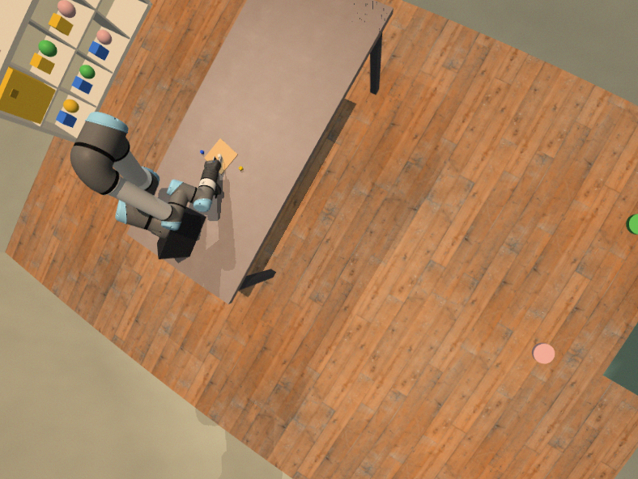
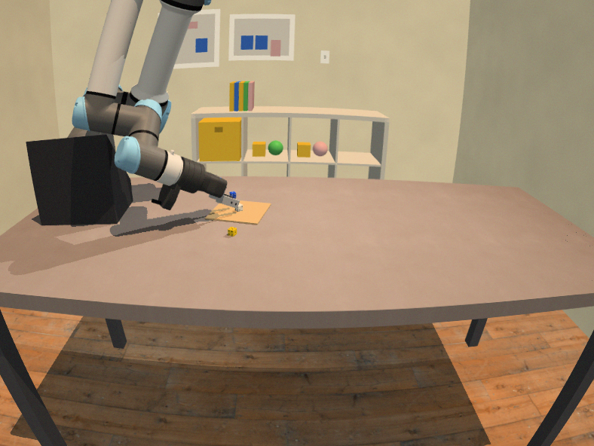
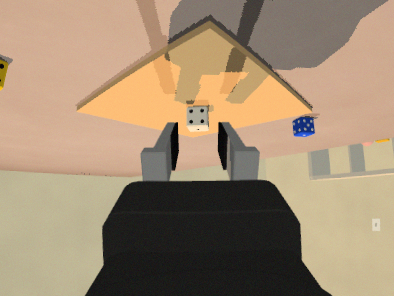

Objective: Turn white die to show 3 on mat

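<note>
Right now my hand is 20 mm short of the white die, 10 mm to the right of it and 30 mm above it. From my hand the other things lie so: yellow die (10 mm ahead, 130 mm to the right, 30 mm below); mat (30 mm ahead, 10 mm to the left, 40 mm below); blue die (10 mm ahead, 120 mm to the left, 30 mm below).
</note>
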